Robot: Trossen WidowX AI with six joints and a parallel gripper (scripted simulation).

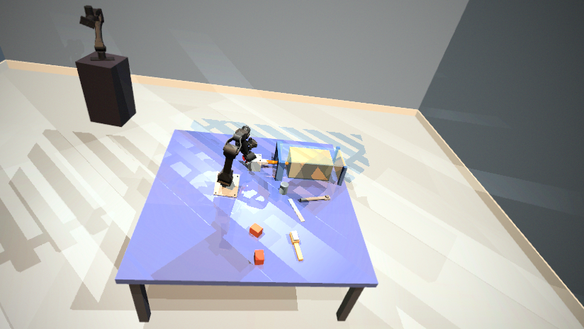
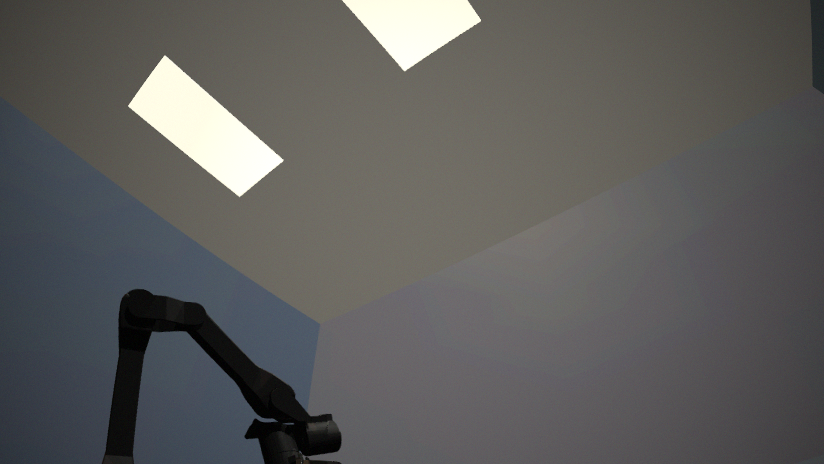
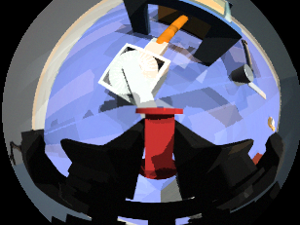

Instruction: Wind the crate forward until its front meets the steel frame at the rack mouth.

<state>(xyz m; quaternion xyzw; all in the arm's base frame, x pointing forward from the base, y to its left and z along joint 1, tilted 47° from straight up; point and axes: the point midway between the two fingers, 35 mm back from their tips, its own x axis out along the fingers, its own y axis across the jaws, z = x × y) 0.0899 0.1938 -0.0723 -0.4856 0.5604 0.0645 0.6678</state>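
The winch handle is 20 mm to the left of my gripper tip and 30 mm below it. From my gripper tip the other things lie so: red piece (10 mm behind, 10 mm to the right); blue steel frame (190 mm ahead, 100 mm to the left, 30 mm below); grey winch (20 mm ahead, 70 mm to the left, 100 mm below).
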